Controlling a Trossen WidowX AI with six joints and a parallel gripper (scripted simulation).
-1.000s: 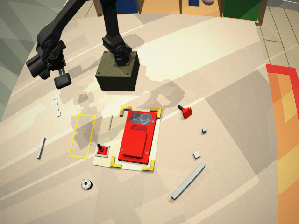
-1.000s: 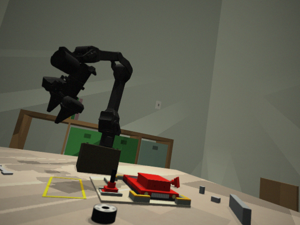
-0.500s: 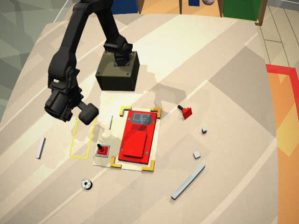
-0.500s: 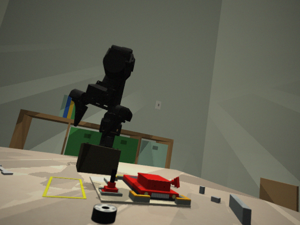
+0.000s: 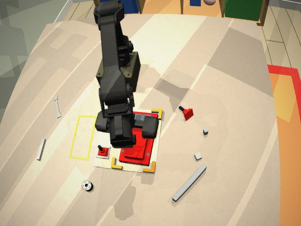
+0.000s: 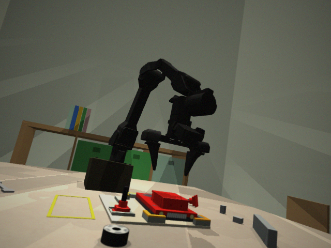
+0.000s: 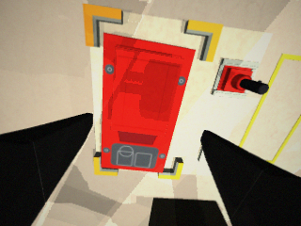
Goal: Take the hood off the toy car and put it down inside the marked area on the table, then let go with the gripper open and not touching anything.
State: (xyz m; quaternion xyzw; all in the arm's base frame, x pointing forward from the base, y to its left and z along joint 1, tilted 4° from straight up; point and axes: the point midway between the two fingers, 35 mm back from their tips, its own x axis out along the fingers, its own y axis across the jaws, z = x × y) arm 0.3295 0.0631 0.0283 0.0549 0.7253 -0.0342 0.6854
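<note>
The red hood is 10 mm ahead of my gripper tip, 10 mm to the left of it and 60 mm below it. Also, from my gripper tip: grey bar: 30 mm ahead, 410 mm to the right, 100 mm below.
</note>
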